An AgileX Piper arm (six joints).
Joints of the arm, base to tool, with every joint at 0 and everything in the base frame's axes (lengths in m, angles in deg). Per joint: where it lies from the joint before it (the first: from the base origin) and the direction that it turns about. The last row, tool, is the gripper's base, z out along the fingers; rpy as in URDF.
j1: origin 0.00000 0.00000 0.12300 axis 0 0 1
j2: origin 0.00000 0.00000 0.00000 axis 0 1 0
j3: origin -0.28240 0.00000 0.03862 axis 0 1 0
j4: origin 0.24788 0.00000 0.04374 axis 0.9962 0 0.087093
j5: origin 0.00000 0.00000 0.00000 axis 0 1 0
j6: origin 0.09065 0.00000 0.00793 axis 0.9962 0 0.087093
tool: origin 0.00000 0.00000 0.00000 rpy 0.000 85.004 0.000
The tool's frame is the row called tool.
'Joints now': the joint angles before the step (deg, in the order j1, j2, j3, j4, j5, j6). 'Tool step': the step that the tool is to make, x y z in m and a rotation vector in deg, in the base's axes. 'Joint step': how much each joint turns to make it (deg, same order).
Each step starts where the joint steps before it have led.
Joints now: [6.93, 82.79, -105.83, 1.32, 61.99, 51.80]
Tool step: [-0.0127, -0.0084, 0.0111, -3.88, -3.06, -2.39]
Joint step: [0.00, -2.13, 0.03, -4.88, -0.47, 0.05]
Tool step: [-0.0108, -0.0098, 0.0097, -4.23, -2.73, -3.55]
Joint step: [0.00, -1.71, -0.07, -6.13, -0.34, 0.86]
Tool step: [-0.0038, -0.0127, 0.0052, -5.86, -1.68, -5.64]
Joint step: [-0.01, -0.52, -0.05, -8.97, 0.00, 1.83]
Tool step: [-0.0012, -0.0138, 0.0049, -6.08, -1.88, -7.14]
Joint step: [0.02, 0.06, -0.01, -10.73, 0.01, 3.34]
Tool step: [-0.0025, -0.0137, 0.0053, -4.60, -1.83, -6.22]
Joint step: [-0.86, 0.00, 0.00, -8.20, 0.00, 2.68]
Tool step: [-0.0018, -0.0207, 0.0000, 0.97, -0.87, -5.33]
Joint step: [-4.55, 0.12, 0.00, -0.51, -0.12, 1.77]
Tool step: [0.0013, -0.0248, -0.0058, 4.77, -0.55, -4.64]
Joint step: [-6.67, 0.74, 0.00, 4.39, -0.45, 1.52]
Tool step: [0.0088, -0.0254, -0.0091, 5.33, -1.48, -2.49]
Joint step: [-7.02, 1.85, -0.03, 6.85, -2.69, 0.36]
